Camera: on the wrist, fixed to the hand. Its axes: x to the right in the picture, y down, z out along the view.
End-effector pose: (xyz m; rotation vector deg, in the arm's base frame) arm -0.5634 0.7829 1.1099 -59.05 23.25 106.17
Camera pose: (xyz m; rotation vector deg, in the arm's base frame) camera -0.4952 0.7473 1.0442 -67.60 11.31 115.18
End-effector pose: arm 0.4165 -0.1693 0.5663 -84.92 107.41 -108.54
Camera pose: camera 0.3613 -0.1057 0.6223 -84.49 125.76 -94.92
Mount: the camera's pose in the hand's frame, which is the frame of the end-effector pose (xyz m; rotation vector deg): 0.0180 -0.0308 -0.0946 -14.60 -1.11 3.85
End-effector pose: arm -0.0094 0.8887 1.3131 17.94 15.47 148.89
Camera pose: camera -0.0360 0.9116 1.2183 14.89 -4.60 152.17
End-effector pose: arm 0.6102 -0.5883 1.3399 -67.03 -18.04 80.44
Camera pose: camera 0.7057 -0.6070 1.3126 -79.39 -27.67 83.92
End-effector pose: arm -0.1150 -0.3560 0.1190 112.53 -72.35 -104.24
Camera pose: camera -0.0193 -0.3868 0.1083 100.37 -58.99 -106.92
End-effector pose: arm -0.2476 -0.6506 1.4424 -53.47 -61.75 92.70
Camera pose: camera -0.1563 -0.6073 1.4395 -64.89 -74.47 89.96
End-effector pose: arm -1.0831 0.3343 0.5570 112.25 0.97 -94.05
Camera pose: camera -1.0049 0.3946 0.5352 99.30 8.27 -87.85
